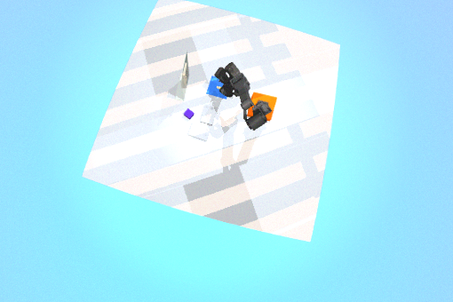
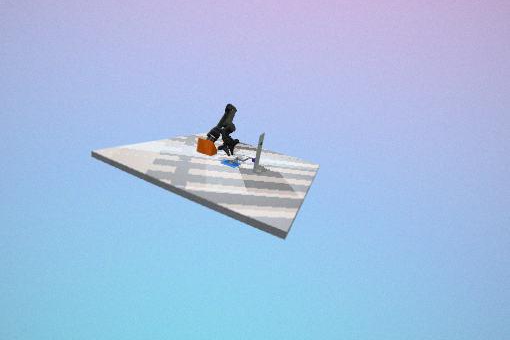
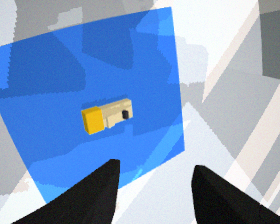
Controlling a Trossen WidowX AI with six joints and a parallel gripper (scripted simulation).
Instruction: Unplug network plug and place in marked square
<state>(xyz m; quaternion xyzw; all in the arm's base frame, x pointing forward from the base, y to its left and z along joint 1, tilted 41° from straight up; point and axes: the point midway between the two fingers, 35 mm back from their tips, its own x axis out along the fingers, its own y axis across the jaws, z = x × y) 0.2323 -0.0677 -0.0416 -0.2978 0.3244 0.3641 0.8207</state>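
The yellow network plug is 10 mm ahead of my gripper tip and 50 mm below it. Round my gripper tip: blue marked square: 10 mm ahead, 60 mm below; then purple cube: 130 mm ahead, 210 mm to the left, 50 mm below; then cream panel: 200 mm ahead, 60 mm to the left, 60 mm above.
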